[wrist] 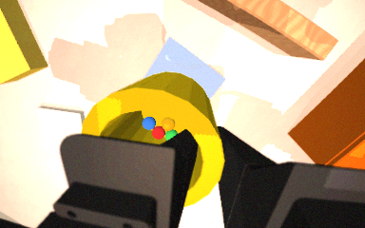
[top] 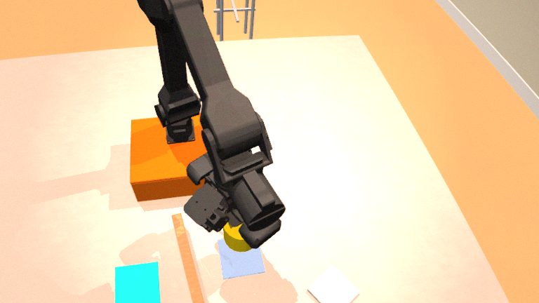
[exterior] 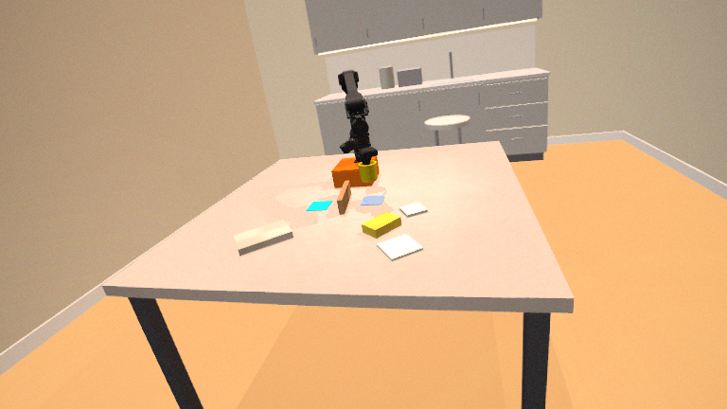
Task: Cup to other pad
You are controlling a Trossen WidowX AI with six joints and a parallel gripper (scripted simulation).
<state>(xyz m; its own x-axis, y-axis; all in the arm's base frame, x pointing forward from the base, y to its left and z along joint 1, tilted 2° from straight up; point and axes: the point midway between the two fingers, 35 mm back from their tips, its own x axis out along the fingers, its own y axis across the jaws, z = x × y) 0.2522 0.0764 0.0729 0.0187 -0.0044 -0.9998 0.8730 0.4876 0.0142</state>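
The cyan pad lies 200 mm to the right of my gripper tip, 130 mm below it and 60 mm ahead of it. The rest, counted from my gripper tip: red marble (30 mm to the left, 20 mm below, 20 mm ahead); green marble (30 mm to the left, 20 mm below, 10 mm ahead); yellow cup (20 mm ahead, 10 mm to the left).
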